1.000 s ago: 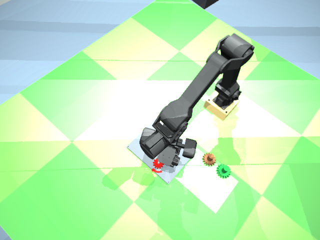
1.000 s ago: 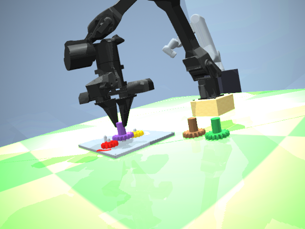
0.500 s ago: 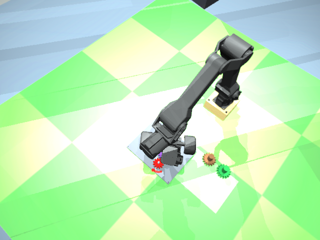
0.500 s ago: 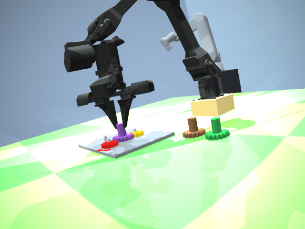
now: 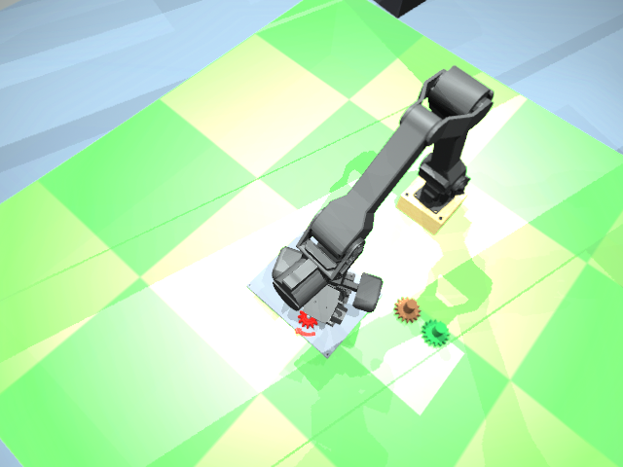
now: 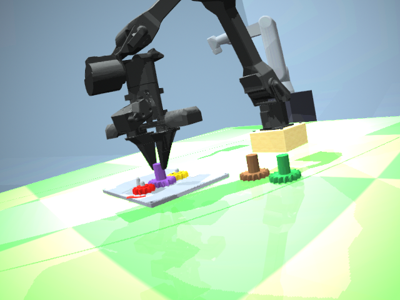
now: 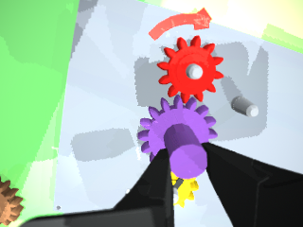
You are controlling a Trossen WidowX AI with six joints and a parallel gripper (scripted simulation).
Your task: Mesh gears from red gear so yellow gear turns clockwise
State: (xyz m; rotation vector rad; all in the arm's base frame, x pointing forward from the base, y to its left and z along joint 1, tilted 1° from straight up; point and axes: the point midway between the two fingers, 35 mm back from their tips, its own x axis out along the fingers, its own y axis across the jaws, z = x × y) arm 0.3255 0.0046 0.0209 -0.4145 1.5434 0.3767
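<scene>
My gripper tip is 10 mm above the purple gear. Also, from my gripper tip: yellow gear (40 mm behind, 10 mm to the right, 20 mm below); then grey board (10 mm behind, 30 mm to the right, 30 mm below); then red gear (40 mm ahead, 10 mm to the left, 20 mm below).
</scene>
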